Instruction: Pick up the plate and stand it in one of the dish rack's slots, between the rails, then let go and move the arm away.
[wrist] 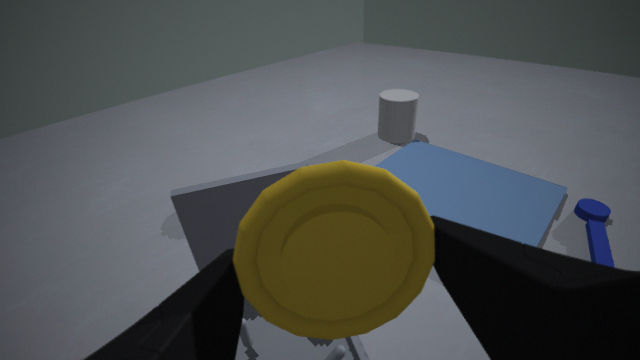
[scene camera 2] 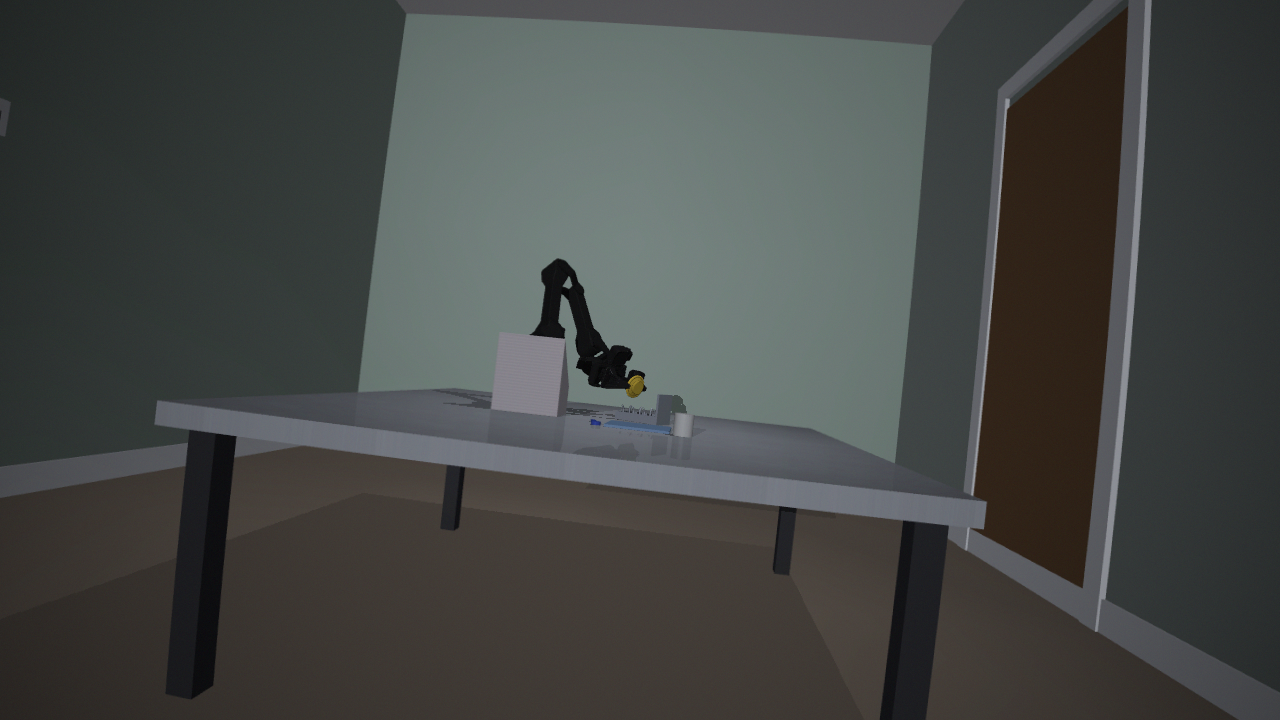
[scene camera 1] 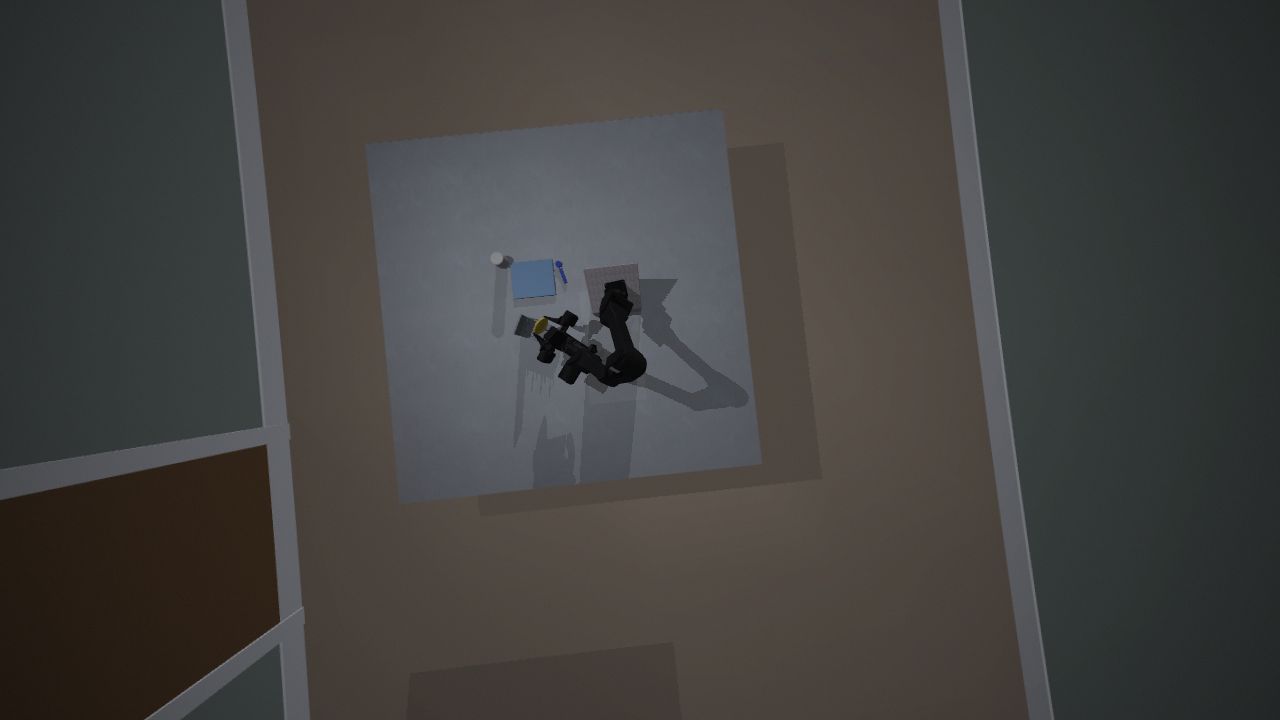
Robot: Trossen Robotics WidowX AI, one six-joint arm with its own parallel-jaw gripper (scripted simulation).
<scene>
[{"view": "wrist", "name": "my gripper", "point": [333, 244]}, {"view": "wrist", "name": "yellow plate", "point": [334, 250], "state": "held by my gripper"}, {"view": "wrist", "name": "white cup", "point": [398, 108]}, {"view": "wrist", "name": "blue spoon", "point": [596, 213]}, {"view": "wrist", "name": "blue mat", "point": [453, 186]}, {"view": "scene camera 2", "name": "my gripper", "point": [637, 388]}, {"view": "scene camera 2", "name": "grey dish rack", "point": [661, 416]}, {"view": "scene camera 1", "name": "my gripper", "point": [538, 324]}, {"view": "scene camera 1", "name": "blue mat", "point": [530, 279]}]
</scene>
